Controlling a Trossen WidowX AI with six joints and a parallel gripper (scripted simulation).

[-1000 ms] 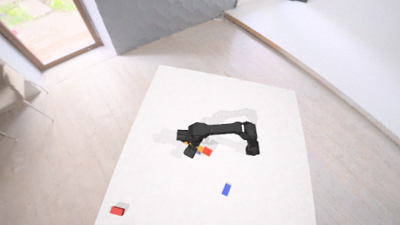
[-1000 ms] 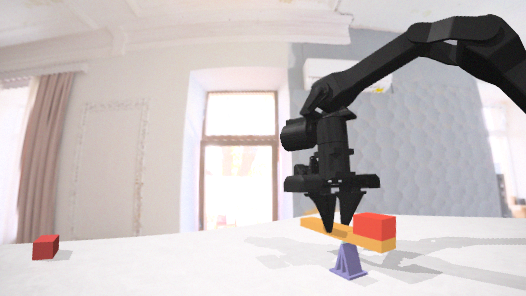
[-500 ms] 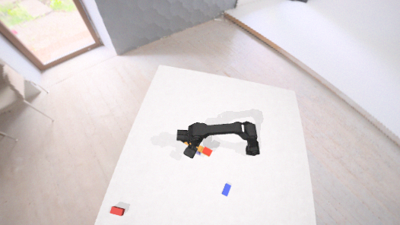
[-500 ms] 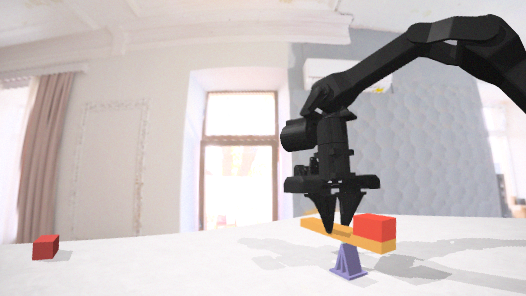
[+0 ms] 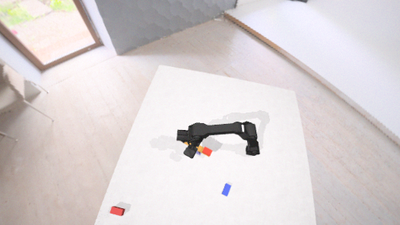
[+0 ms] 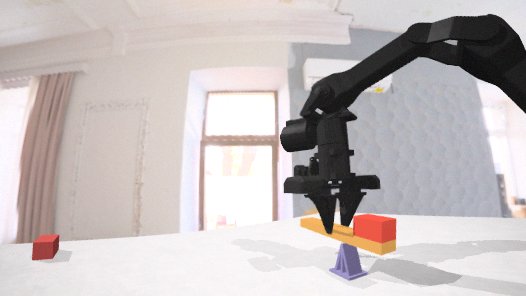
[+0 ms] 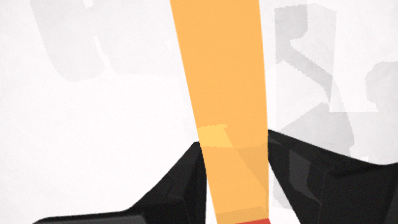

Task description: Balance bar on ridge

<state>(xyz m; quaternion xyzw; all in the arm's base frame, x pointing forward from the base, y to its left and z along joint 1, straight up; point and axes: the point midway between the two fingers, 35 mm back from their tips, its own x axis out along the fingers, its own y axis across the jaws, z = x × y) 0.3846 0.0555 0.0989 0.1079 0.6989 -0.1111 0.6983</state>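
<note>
Now: gripper tip 3 cm past the ridge, 1 cm to the right of it and 1 cm above it. Also, from my gripper tip: blue block 24 cm behind, 22 cm to the left, 6 cm below; red block 36 cm ahead, 44 cm to the left, 5 cm below.
</note>
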